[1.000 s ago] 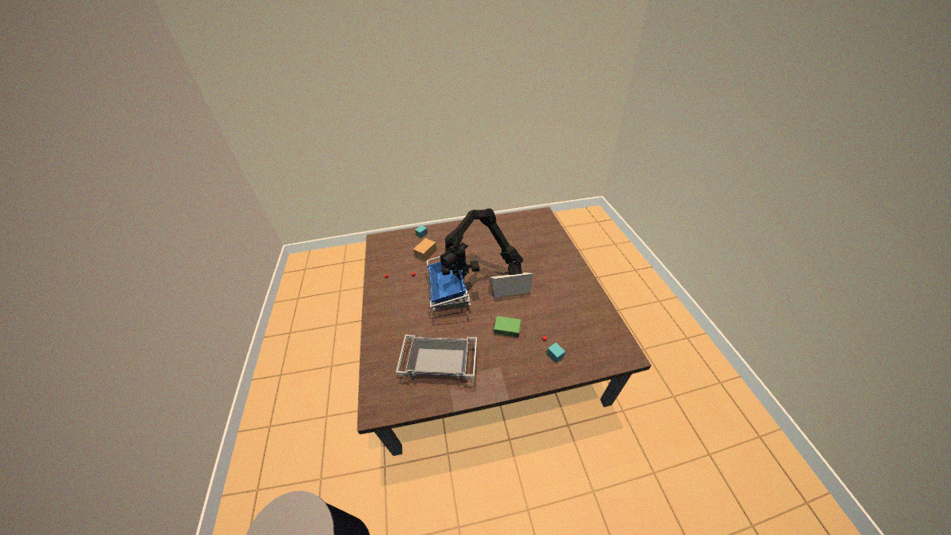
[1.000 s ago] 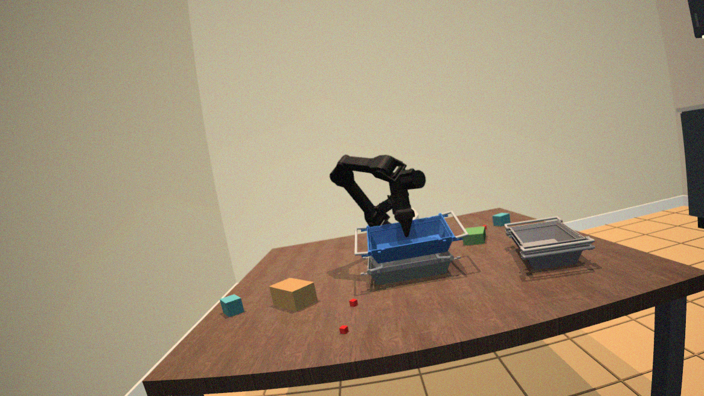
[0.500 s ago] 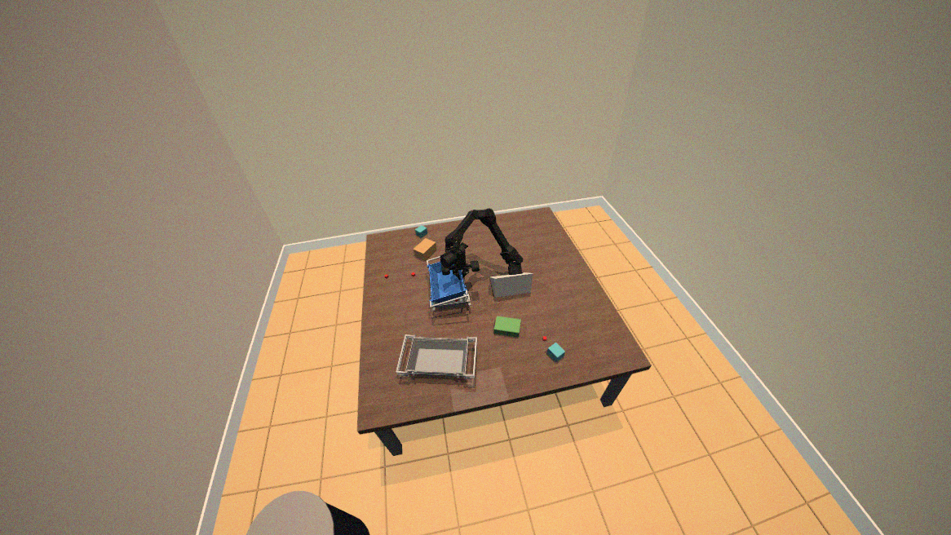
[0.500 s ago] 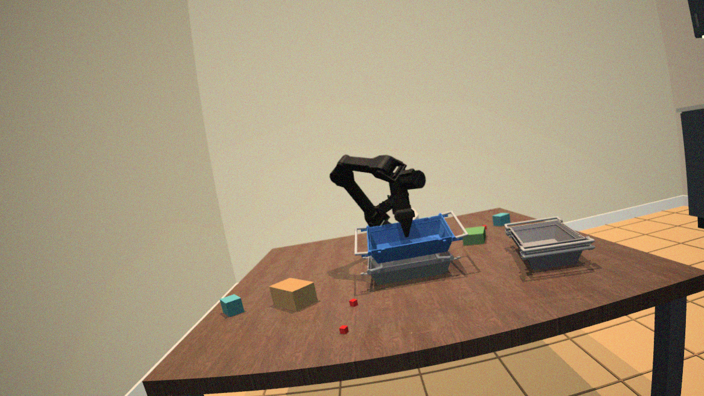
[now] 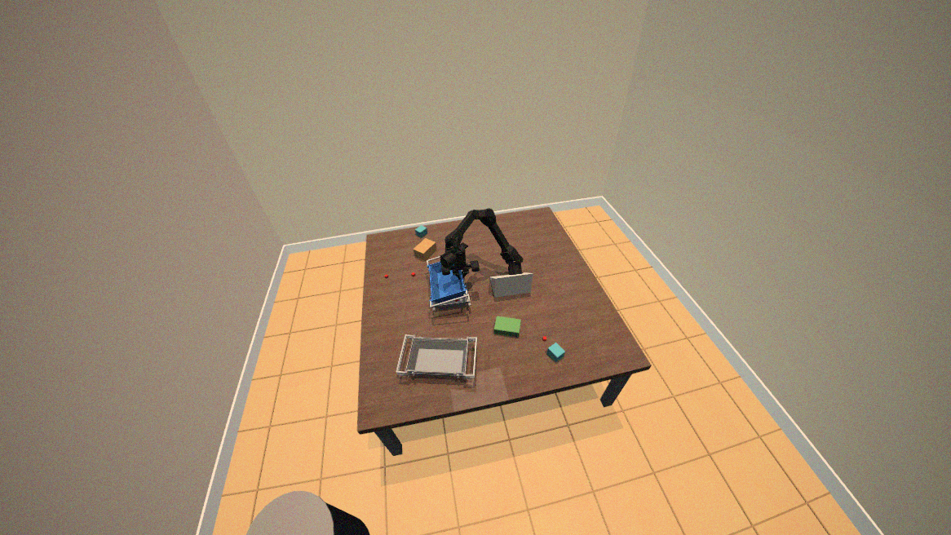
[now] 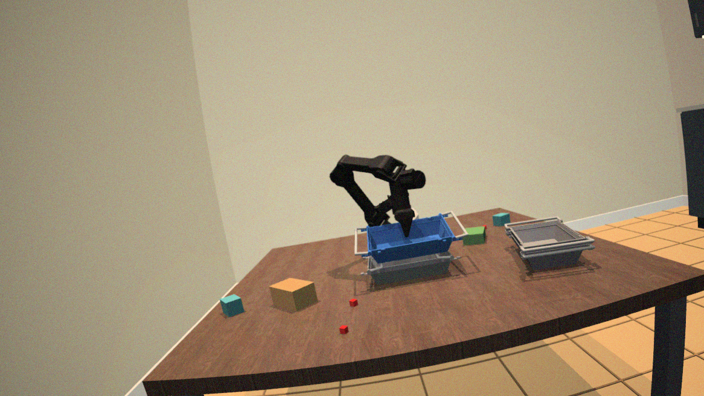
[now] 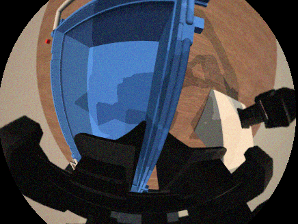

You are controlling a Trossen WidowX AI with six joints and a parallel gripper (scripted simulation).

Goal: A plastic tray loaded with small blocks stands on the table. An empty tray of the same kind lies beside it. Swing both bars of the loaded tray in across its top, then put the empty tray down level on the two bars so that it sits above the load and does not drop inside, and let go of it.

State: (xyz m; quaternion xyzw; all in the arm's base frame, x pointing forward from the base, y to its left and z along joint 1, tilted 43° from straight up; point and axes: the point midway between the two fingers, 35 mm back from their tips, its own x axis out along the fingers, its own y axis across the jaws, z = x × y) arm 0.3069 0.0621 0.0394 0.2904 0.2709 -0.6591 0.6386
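My gripper tip is 8 cm short of the blue tray and 2 cm below it. From my gripper tip the other things lie so: orange block (17 cm ahead, 37 cm to the right, 8 cm below); then green block (18 cm behind, 28 cm to the left, 9 cm below).
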